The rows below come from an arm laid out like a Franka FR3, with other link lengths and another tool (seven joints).
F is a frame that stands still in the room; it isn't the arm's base.
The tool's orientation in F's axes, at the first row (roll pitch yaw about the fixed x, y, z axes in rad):
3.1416, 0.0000, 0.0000
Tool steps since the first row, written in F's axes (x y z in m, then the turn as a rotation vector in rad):
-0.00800, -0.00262, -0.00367, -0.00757, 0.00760, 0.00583
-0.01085, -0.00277, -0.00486, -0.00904, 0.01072, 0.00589
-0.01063, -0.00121, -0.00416, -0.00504, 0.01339, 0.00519
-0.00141, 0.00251, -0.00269, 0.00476, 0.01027, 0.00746
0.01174, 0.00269, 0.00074, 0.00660, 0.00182, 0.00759
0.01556, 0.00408, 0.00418, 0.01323, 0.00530, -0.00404
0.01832, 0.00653, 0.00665, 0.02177, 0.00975, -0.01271
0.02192, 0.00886, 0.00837, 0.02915, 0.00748, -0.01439
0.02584, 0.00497, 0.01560, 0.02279, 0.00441, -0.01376
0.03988, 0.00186, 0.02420, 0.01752, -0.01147, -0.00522
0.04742, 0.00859, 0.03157, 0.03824, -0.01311, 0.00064
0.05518, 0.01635, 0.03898, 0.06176, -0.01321, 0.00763
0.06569, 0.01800, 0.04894, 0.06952, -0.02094, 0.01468
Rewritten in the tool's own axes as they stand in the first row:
-0.00800, 0.00262, 0.00367, -0.00757, -0.00760, -0.00583
-0.01085, 0.00277, 0.00486, -0.00904, -0.01072, -0.00589
-0.01063, 0.00121, 0.00416, -0.00504, -0.01339, -0.00519
-0.00141, -0.00251, 0.00269, 0.00476, -0.01027, -0.00746
0.01174, -0.00269, -0.00074, 0.00660, -0.00182, -0.00759
0.01556, -0.00408, -0.00418, 0.01323, -0.00530, 0.00404
0.01832, -0.00653, -0.00665, 0.02177, -0.00975, 0.01271
0.02192, -0.00886, -0.00837, 0.02915, -0.00748, 0.01439
0.02584, -0.00497, -0.01560, 0.02279, -0.00441, 0.01376
0.03988, -0.00186, -0.02420, 0.01752, 0.01147, 0.00522
0.04742, -0.00859, -0.03157, 0.03824, 0.01311, -0.00064
0.05518, -0.01635, -0.03898, 0.06176, 0.01321, -0.00763
0.06569, -0.01800, -0.04894, 0.06952, 0.02094, -0.01468

